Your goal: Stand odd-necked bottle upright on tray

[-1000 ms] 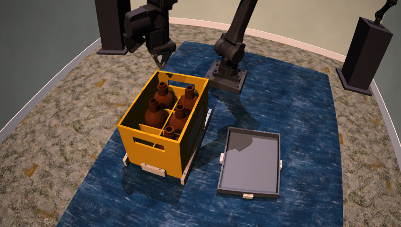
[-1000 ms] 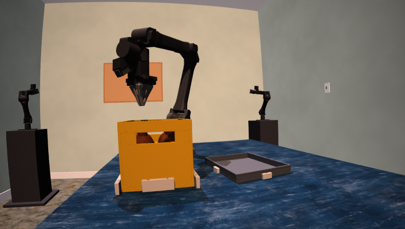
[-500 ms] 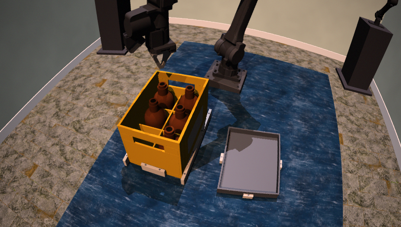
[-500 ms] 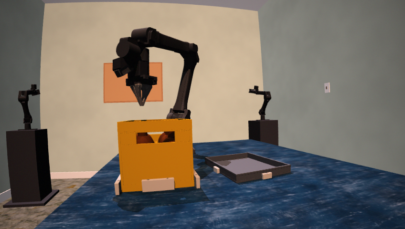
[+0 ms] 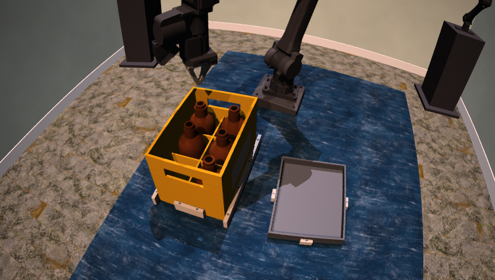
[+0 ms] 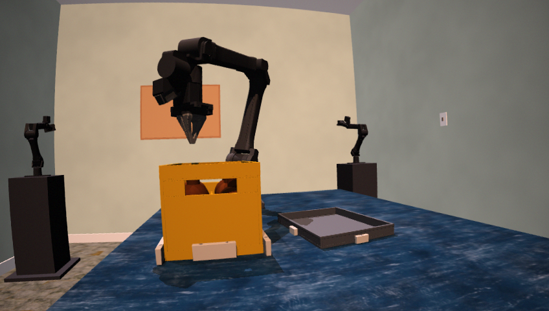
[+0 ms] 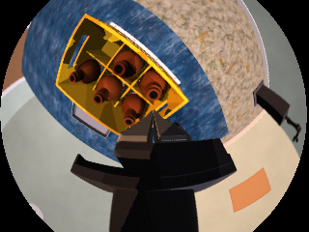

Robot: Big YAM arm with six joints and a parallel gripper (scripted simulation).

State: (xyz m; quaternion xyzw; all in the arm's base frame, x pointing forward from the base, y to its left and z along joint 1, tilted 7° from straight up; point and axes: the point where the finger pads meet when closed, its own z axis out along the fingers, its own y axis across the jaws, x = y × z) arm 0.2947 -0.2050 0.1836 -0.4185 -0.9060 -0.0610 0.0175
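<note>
My gripper is now 9 cm short of the orange crate, 4 cm to the right of it and 15 cm above it. Also, from my hand: dark grey tray (13 cm ahead, 32 cm to the left, 22 cm below).
</note>
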